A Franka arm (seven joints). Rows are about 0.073 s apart.
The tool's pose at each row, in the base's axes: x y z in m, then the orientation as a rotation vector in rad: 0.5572, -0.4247, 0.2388, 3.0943, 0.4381, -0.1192; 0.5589, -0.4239, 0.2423, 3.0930, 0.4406, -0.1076; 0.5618, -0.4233, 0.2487, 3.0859, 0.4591, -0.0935; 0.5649, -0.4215, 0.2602, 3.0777, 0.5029, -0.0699; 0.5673, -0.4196, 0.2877, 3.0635, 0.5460, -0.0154; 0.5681, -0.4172, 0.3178, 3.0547, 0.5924, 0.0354; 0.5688, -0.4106, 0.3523, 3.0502, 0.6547, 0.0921; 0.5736, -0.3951, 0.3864, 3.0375, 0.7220, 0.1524
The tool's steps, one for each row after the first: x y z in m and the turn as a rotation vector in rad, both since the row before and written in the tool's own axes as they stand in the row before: 0.0016, -0.0003, -0.0036, -0.0024, 0.0071, -0.0016; 0.0025, 0.0003, -0.0066, -0.0065, 0.0082, -0.0121; 0.0028, -0.0007, -0.0117, -0.0051, 0.0148, -0.0283; 0.0016, -0.0006, -0.0276, -0.0137, 0.0335, -0.0282; 0.0011, -0.0011, -0.0302, -0.0060, 0.0326, -0.0299; 0.0037, -0.0047, -0.0346, 0.0025, 0.0380, -0.0391; 0.0126, -0.0111, -0.0339, -0.0022, 0.0394, -0.0433
